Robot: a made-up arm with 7 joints.
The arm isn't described. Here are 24 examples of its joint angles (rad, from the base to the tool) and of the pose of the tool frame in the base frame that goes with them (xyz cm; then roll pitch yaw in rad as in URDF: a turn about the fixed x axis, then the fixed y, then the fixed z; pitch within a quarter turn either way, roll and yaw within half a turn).
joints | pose
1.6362 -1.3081 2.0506 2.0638 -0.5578 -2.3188 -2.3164 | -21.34 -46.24 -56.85 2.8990 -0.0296 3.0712
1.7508 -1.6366 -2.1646 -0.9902 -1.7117 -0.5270 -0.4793 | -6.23 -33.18 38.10 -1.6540 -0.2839 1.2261
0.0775 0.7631 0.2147 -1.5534 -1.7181 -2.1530 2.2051 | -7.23 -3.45 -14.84 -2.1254 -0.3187 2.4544
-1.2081 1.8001 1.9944 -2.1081 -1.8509 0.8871 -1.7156 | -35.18 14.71 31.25 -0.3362 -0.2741 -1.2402
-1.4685 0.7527 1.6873 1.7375 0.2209 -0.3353 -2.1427 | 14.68 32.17 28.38 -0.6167 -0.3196 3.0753
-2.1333 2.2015 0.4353 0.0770 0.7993 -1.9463 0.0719 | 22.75 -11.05 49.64 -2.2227 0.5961 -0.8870
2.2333 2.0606 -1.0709 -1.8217 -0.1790 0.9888 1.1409 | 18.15 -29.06 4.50 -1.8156 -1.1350 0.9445
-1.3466 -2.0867 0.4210 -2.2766 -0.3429 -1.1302 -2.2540 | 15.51 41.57 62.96 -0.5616 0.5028 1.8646
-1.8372 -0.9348 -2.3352 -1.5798 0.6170 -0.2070 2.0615 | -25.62 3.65 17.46 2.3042 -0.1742 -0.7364
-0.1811 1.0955 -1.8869 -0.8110 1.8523 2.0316 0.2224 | -34.26 -44.70 -7.92 -0.7254 -0.6096 -0.7542
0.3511 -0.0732 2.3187 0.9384 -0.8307 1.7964 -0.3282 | -82.47 3.36 5.43 -2.9944 -1.0046 0.7232
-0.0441 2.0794 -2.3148 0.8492 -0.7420 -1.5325 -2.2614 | 21.93 40.92 -18.98 -2.9536 -0.1459 -0.0607
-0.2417 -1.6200 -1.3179 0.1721 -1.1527 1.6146 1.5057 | -28.38 32.97 20.59 1.1831 1.3070 0.8893
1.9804 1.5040 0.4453 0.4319 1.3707 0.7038 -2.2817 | -26.03 -17.20 64.50 -0.9360 0.7577 -2.5632
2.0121 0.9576 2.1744 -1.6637 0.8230 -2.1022 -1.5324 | 28.42 47.55 9.85 1.2193 1.2837 -2.5406
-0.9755 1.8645 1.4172 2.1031 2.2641 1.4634 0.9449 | 0.87 35.67 5.28 2.3959 1.1063 0.8958
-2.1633 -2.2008 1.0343 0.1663 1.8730 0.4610 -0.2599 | 14.63 30.18 78.67 -1.8639 0.7427 1.7598
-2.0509 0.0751 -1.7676 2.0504 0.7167 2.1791 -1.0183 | -17.58 8.19 71.27 -1.8428 0.1114 -0.6318
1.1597 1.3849 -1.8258 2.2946 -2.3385 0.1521 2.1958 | -11.26 -2.72 13.42 2.4746 -0.7159 -0.8890
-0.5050 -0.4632 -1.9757 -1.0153 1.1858 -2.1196 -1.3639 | 27.74 43.13 15.98 -0.2807 1.2704 1.9693
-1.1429 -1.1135 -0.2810 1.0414 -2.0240 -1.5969 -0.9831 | -17.11 -42.43 45.86 -0.4242 -0.0828 0.0211
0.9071 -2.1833 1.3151 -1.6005 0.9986 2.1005 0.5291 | 16.11 41.07 -7.35 2.3265 0.3389 -0.5149
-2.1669 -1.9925 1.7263 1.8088 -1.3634 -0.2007 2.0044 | -10.08 -14.81 40.96 -2.7156 -0.0896 0.3576
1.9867 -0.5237 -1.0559 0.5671 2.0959 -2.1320 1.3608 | 0.45 -3.22 -12.61 1.2324 -0.1268 -1.6631
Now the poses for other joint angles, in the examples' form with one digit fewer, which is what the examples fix.
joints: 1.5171 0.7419 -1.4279 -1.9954 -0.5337 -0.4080 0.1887
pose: -6.1 -51.5 11.1 2.334 0.754 3.007
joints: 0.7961 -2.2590 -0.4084 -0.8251 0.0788 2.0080 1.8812
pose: -8.0 16.1 -8.3 0.010 0.662 0.327
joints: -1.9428 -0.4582 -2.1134 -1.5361 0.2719 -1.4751 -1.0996
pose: -3.2 -30.7 59.5 -1.040 0.166 0.283
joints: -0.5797 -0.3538 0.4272 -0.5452 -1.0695 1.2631 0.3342
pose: -17.2 -9.6 48.9 -2.608 0.694 -2.003
